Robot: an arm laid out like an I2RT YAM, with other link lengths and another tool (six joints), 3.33 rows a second.
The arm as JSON. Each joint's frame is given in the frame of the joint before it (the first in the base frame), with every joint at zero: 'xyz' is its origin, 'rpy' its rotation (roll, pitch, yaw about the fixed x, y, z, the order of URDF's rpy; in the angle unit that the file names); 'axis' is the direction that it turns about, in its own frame. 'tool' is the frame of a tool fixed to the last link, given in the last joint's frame.
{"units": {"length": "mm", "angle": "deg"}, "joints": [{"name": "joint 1", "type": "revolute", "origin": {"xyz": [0.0, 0.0, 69.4], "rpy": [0.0, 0.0, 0.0]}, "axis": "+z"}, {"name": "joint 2", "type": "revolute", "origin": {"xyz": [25.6, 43.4, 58.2], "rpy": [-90.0, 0.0, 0.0]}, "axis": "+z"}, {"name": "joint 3", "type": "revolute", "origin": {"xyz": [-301.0, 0.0, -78.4], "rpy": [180.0, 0.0, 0.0]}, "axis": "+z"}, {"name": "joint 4", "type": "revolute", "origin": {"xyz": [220.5, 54.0, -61.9], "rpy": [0.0, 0.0, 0.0]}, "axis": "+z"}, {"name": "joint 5", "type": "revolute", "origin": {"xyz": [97.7, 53.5, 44.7], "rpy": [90.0, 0.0, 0.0]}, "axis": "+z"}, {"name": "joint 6", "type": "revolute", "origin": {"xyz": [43.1, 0.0, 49.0], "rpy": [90.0, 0.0, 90.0]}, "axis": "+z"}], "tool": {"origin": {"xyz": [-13.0, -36.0, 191.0], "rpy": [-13.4, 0.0, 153.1]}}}
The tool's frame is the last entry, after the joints.
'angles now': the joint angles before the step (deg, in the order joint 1, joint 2, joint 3, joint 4, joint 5, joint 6). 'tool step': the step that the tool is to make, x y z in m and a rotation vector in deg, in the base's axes. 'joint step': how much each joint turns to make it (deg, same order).
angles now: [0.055, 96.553, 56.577, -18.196, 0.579, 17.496]
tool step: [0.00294, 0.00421, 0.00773, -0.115, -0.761, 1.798]
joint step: [-0.065, -0.503, 0.787, -0.525, -0.896, -1.638]
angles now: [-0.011, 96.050, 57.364, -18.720, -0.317, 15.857]
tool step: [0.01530, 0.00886, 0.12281, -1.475, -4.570, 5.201]
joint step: [-0.305, -4.655, 22.293, -22.490, -1.945, -5.355]
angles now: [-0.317, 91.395, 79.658, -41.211, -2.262, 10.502]
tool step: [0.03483, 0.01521, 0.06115, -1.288, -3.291, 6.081]
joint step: [0.067, 6.076, 19.059, -10.032, -2.753, -5.507]
